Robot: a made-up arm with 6 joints. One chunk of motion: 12 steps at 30 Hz.
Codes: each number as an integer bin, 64 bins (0 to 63) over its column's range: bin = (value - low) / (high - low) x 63, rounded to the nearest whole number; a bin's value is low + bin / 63 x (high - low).
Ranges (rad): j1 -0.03..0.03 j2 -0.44..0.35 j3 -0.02..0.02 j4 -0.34..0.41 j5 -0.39..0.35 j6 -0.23..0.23
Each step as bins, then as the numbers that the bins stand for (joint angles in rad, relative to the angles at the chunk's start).
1 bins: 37 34 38 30 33 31
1 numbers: 0.0052 -0.0137 0.0041 0.0171 -0.0024 -0.0037
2 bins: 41 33 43 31 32 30
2 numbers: 0.0090 -0.0262 0.0073 0.0290 -0.0141 -0.0110
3 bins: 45 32 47 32 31 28
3 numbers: 0.0129 -0.0387 0.0098 0.0410 -0.0259 -0.0256
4 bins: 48 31 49 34 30 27
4 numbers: 0.0157 -0.0513 0.0111 0.0648 -0.0376 -0.0329
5 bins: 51 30 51 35 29 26
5 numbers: 0.0186 -0.0638 0.0124 0.0767 -0.0494 -0.0402
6 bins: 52 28 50 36 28 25
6 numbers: 0.0195 -0.0889 0.0117 0.0886 -0.0611 -0.0475
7 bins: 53 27 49 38 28 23
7 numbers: 0.0205 -0.1014 0.0111 0.1124 -0.0611 -0.0621
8 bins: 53 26 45 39 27 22
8 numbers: 0.0205 -0.1140 0.0086 0.1243 -0.0729 -0.0694
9 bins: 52 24 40 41 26 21
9 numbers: 0.0195 -0.1390 0.0054 0.1481 -0.0846 -0.0767
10 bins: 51 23 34 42 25 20
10 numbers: 0.0186 -0.1516 0.0016 0.1600 -0.0963 -0.0840
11 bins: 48 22 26 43 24 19
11 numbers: 0.0157 -0.1641 -0.0035 0.1719 -0.1081 -0.0913
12 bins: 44 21 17 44 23 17
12 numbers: 0.0119 -0.1767 -0.0092 0.1838 -0.1198 -0.1059
